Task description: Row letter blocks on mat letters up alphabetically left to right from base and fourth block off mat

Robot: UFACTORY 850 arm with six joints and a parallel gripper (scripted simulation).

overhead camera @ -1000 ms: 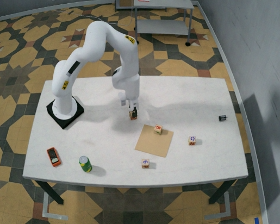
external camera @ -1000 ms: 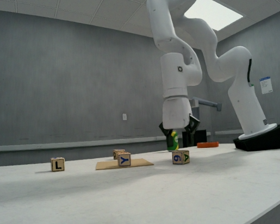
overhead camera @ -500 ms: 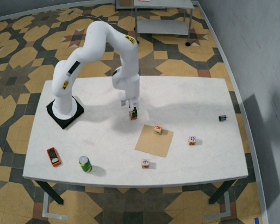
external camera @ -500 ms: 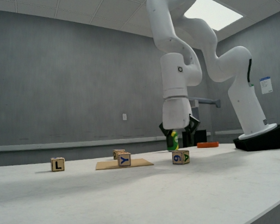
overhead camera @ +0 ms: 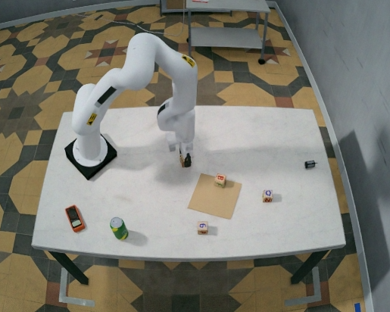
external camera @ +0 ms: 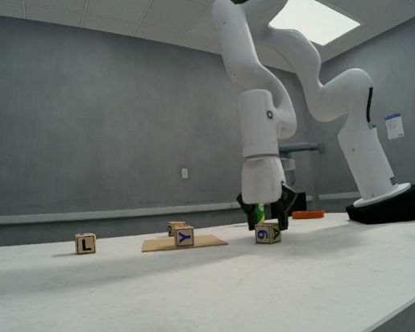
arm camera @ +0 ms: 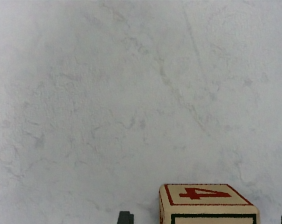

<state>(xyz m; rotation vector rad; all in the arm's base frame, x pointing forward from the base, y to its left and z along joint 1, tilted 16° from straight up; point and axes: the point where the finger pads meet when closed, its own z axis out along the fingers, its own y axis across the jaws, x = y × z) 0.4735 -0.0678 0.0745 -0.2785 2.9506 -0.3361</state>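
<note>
Now: hand 2 cm above the J block. The rest, counted from my hand: tan mat (20 cm to the right, 11 cm ahead, 4 cm below); then Q block (35 cm ahead, 25 cm to the right, 2 cm below); then green can (36 cm to the right, 33 cm behind, 2 cm above).
</note>
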